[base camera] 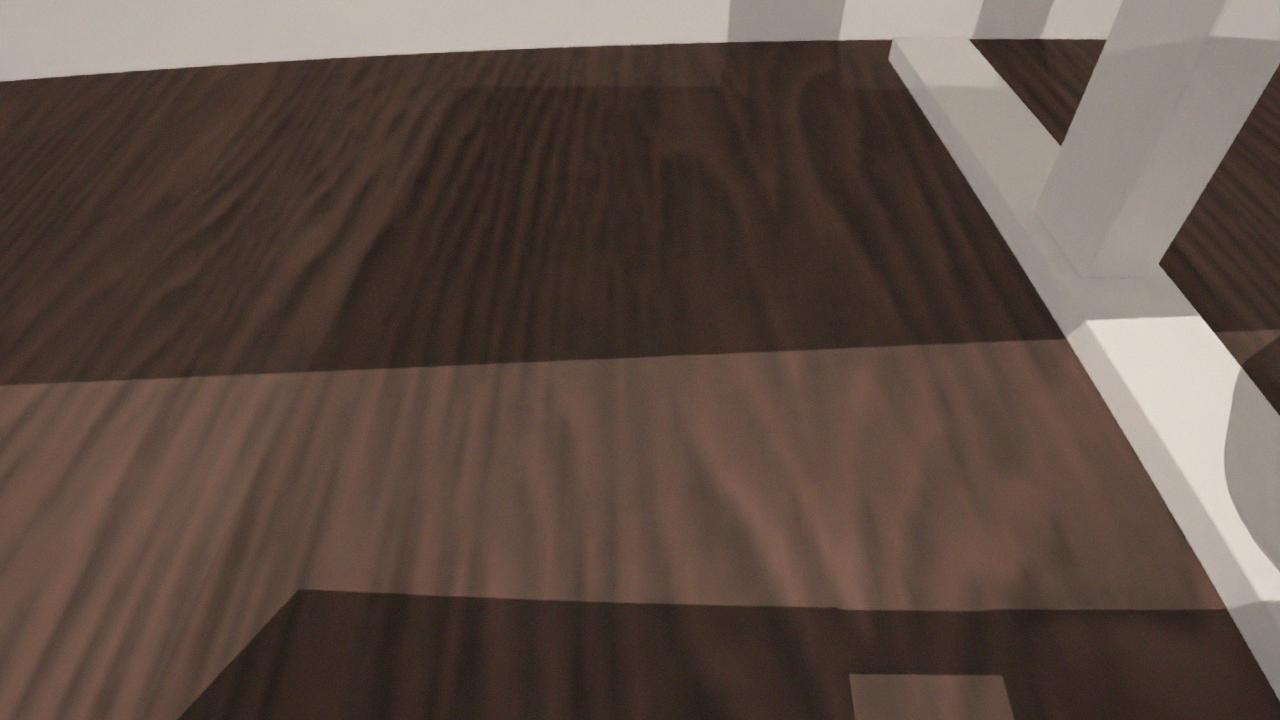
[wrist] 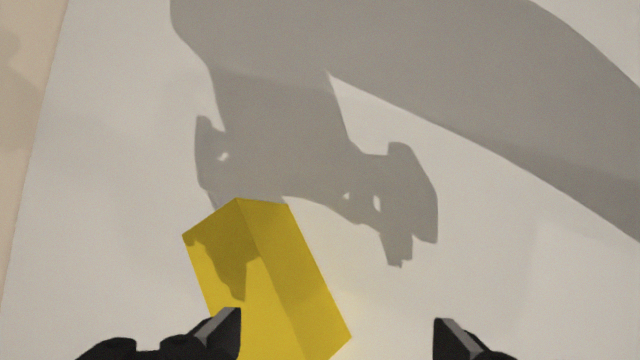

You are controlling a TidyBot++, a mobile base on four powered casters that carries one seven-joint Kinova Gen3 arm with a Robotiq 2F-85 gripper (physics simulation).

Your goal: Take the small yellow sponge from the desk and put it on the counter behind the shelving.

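Frame: origin at the arm's base, x ahead, y left, z up, level; metres.
Where they show: gripper, between the fingertips: (wrist: 335, 335).
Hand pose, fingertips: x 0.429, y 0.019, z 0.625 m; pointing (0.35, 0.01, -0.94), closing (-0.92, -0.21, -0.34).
Observation:
After its pixels a point has its place.
The yellow sponge (wrist: 280, 280) @(x 0.471, y 0.011, z 0.607 m) lies on the white desk top (wrist: 475, 280) @(x 0.375, y -0.013, z 0.554 m), low and left of centre in the wrist view, its long side slanting down to the right. Its lower end is cut off by the frame. My gripper (wrist: 335, 335) @(x 0.429, y 0.019, z 0.625 m) is open and empty, above the desk. The left fingertip overlaps the left side of the sponge in the view, and the right fingertip stands apart to the right of it. The counter and the shelving cannot be made out in these views.
In the base camera view a white desk foot bar (base camera: 1154, 394) with an upright leg (base camera: 1136, 152) @(x 0.485, y -0.266, z -0.281 m) stands on the dark wood floor (base camera: 581, 447) @(x 0.350, y 0.058, z -0.397 m) at the right. A pale wall (base camera: 358, 26) @(x 0.875, y 0.349, z -0.363 m) runs along the back. The desk's left edge shows in the wrist view.

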